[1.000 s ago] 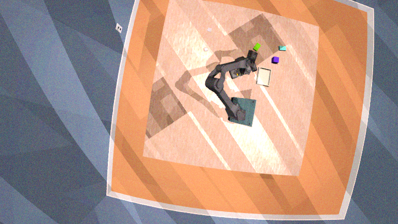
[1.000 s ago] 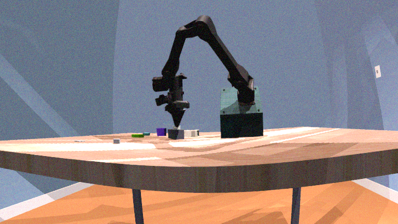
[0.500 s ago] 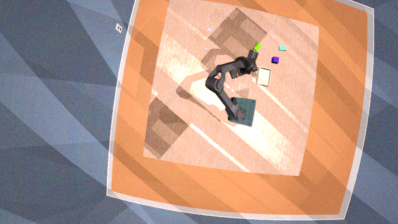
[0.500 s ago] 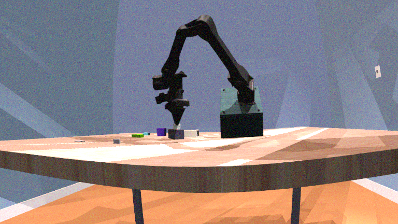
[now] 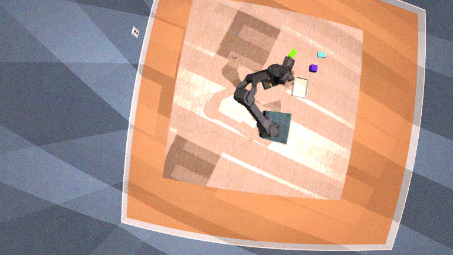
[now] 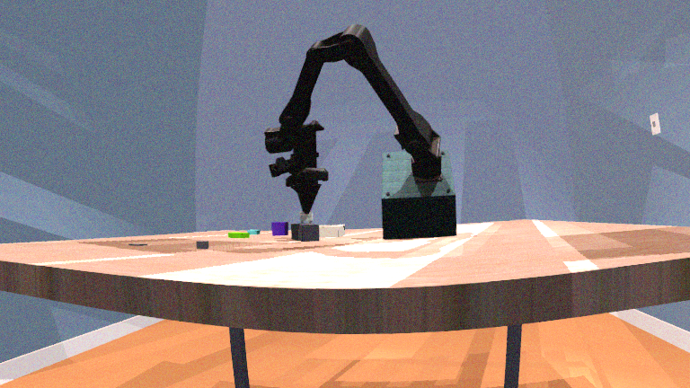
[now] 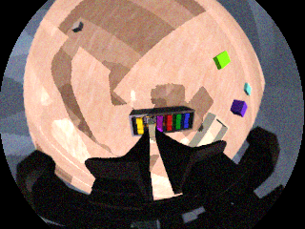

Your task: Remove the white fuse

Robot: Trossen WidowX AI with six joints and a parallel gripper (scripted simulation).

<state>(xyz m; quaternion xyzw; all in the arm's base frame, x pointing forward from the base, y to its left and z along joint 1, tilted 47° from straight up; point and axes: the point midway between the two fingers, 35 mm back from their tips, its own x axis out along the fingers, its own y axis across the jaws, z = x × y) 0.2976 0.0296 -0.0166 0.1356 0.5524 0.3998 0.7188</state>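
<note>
Right now the tray is 20 cm to the right of my gripper tip and 6 cm below it. From my gripper tip the other things lie so: white fuse (1 cm below).
</note>
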